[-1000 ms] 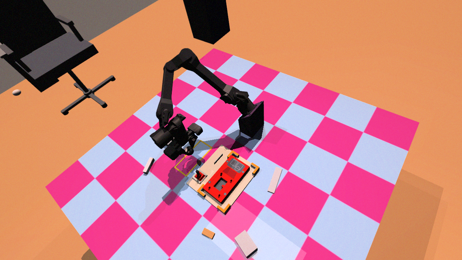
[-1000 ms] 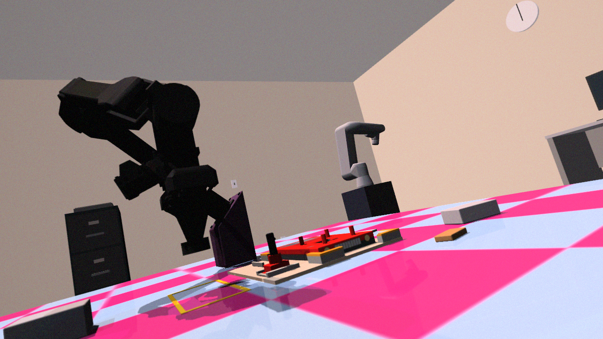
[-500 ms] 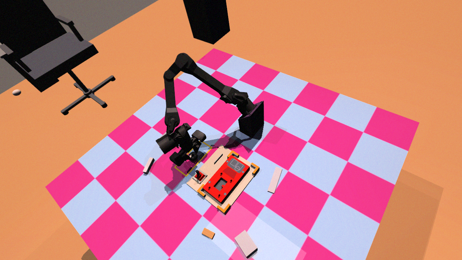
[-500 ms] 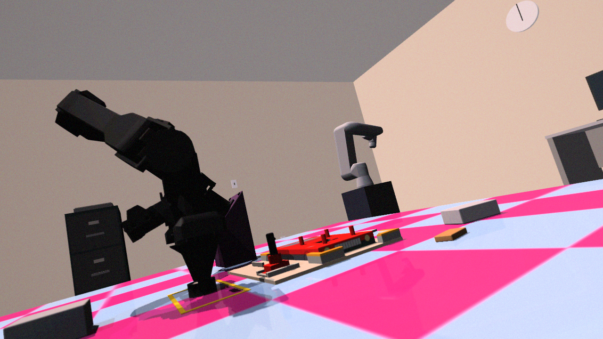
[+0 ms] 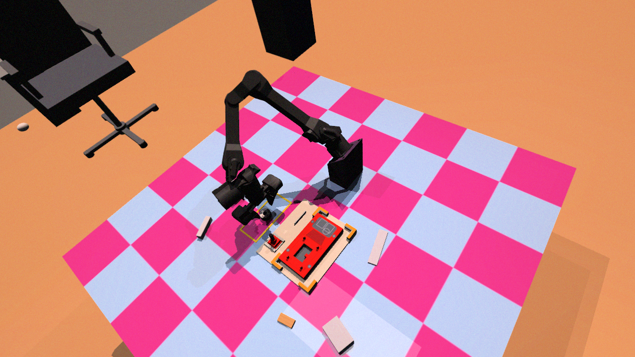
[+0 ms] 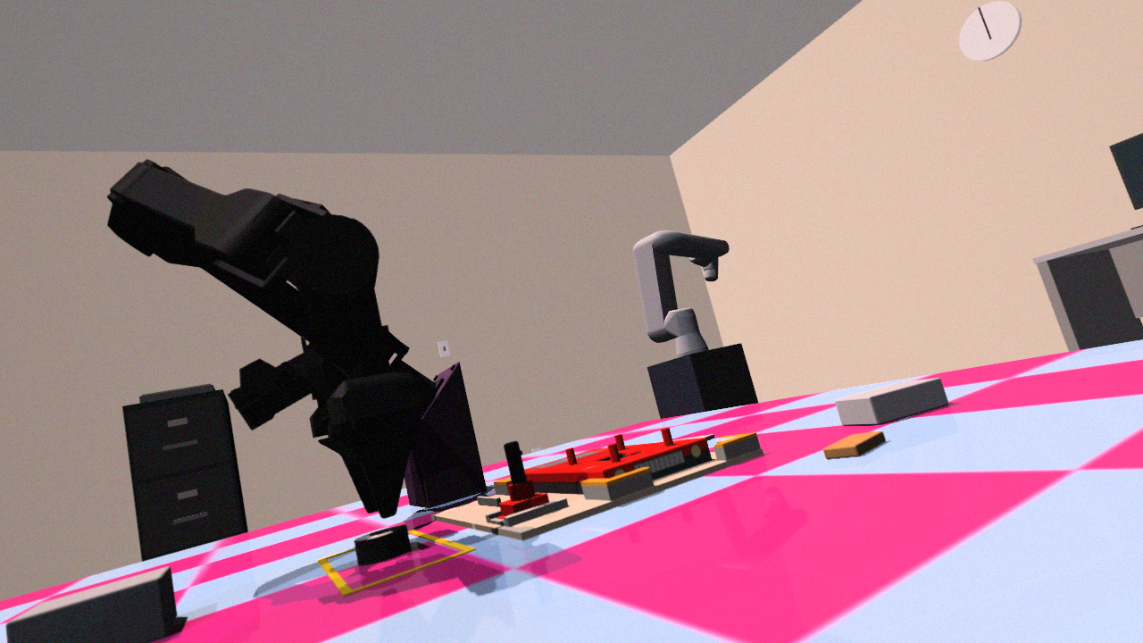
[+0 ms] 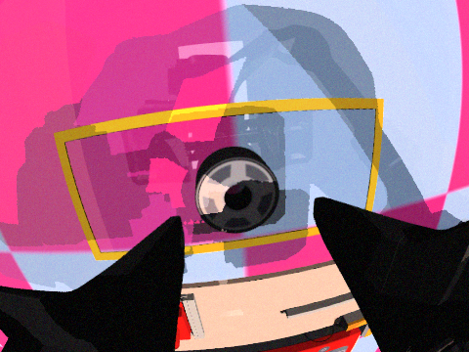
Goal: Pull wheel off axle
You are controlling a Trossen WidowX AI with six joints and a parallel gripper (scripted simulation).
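The wheel lies 2 cm below my gripper tip. Round my gripper tip: beige base plate: 1 cm ahead, 19 cm to the left, 2 cm below; grey block: 18 cm to the right, 1 cm below; black axle: 6 cm ahead, 10 cm to the left.
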